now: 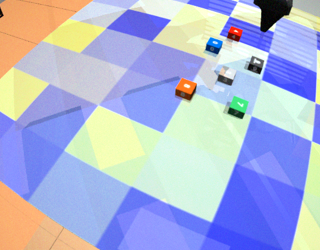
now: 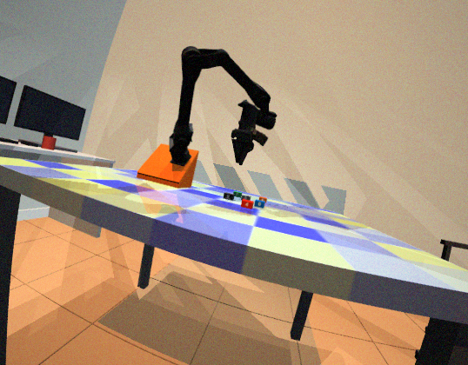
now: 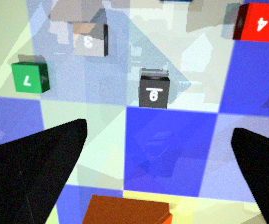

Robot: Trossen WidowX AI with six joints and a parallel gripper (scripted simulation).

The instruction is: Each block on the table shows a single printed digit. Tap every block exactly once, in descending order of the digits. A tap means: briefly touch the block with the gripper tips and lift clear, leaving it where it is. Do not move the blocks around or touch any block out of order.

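Right now my gripper tip is 1 cm past the dark block and 12 cm above it. Also, from my gripper tip: red block 7 cm ahead, 9 cm to the right, 12 cm below; then blue 0 block 10 cm ahead, 1 cm to the right, 12 cm below; then green 7 block 1 cm behind, 14 cm to the left, 12 cm below.
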